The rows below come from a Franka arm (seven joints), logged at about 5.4 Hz.
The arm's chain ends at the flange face. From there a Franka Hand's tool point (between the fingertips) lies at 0.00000 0.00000 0.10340 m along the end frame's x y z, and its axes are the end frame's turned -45 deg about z.
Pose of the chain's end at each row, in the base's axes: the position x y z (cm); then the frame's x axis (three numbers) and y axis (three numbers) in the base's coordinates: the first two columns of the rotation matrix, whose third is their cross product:
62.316, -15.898, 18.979, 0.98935, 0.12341, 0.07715, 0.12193, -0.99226, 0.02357
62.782, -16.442, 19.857, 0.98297, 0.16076, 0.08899, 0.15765, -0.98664, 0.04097
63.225, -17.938, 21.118, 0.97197, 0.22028, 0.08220, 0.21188, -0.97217, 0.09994
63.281, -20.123, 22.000, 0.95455, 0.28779, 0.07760, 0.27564, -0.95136, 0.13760
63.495, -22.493, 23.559, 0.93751, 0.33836, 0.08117, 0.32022, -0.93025, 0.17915
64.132, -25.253, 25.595, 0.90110, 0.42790, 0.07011, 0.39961, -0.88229, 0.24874
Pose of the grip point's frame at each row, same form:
63.138, -16.042, 8.673, 0.61336, 0.78890, 0.03789, 0.78579, -0.61437, 0.07122
63.758, -16.713, 9.567, 0.58359, 0.81133, 0.03396, 0.80654, -0.58399, 0.09190
64.279, -18.762, 10.865, 0.53746, 0.84319, -0.01254, 0.83711, -0.53167, 0.12879
64.454, -21.260, 11.790, 0.48006, 0.87621, -0.04243, 0.86988, -0.46921, 0.15217
64.903, -23.961, 13.421, 0.43649, 0.89704, -0.06928, 0.88935, -0.41853, 0.18407
65.872, -27.281, 15.606, 0.35461, 0.92644, -0.12631, 0.91974, -0.32130, 0.22546

